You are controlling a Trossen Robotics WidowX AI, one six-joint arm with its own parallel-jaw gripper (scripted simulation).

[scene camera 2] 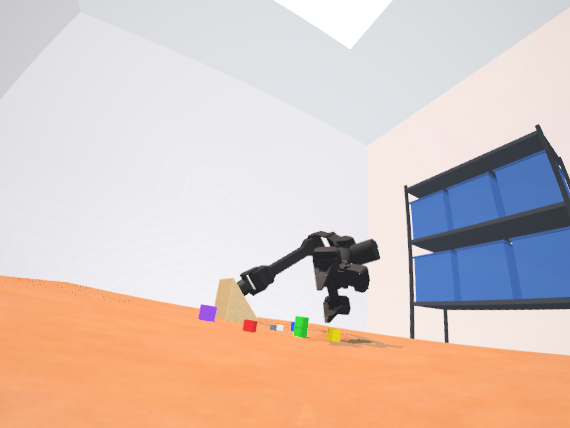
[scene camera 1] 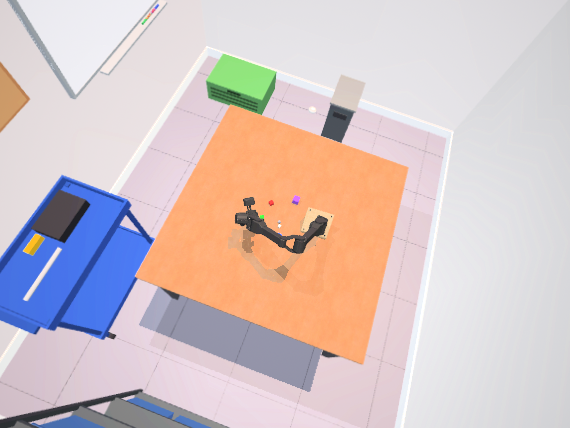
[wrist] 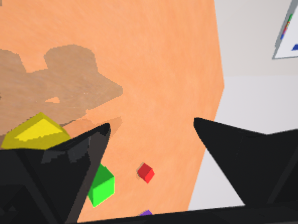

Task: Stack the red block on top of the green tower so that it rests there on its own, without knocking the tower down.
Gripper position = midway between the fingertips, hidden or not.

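Observation:
My gripper point(scene camera 2: 323, 306) open, holding nothing. Also visible: my gripper point(wrist: 152, 124).

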